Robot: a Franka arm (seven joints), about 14 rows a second.
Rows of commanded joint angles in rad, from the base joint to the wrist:
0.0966, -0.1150, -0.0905, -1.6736, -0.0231, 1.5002, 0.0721
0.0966, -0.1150, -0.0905, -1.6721, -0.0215, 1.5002, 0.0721
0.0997, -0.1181, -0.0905, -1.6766, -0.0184, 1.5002, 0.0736
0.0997, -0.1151, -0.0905, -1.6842, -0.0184, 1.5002, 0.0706
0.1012, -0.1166, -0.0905, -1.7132, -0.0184, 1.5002, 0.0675
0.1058, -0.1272, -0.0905, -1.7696, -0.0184, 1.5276, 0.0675
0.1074, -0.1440, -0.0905, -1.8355, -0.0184, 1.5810, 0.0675
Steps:
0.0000, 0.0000, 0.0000, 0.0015, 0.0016, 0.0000, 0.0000
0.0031, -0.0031, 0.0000, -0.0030, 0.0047, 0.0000, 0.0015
0.0031, -0.0001, 0.0000, -0.0106, 0.0047, 0.0000, -0.0015
0.0046, -0.0016, 0.0000, -0.0396, 0.0047, 0.0000, -0.0046
0.0092, -0.0122, 0.0000, -0.0960, 0.0047, 0.0274, -0.0046
0.0108, -0.0290, 0.0000, -0.1619, 0.0047, 0.0808, -0.0046

